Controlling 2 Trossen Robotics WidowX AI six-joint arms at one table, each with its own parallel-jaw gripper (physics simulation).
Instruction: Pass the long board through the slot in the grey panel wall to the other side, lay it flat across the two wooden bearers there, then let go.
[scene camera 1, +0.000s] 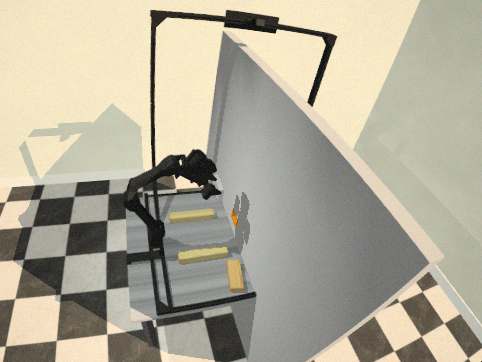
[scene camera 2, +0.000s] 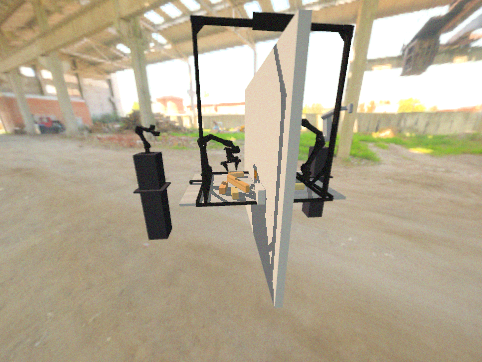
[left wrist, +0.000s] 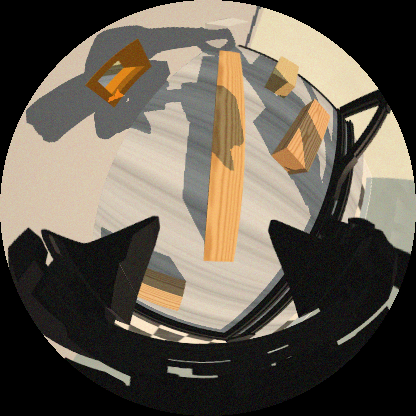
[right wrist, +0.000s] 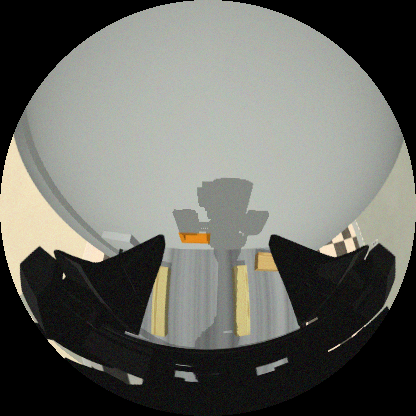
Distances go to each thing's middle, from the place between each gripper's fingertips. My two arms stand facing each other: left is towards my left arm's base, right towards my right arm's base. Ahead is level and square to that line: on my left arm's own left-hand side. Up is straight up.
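I see the orange-framed slot (left wrist: 132, 57), which is 22 cm to the right of my left hand and 11 cm behind it.
Measured from my right hand, the orange-framed slot is 290 mm below, 40 mm behind and 160 mm to the left. Going by its middle, the slot is nearer to my left hand than to my right hand.
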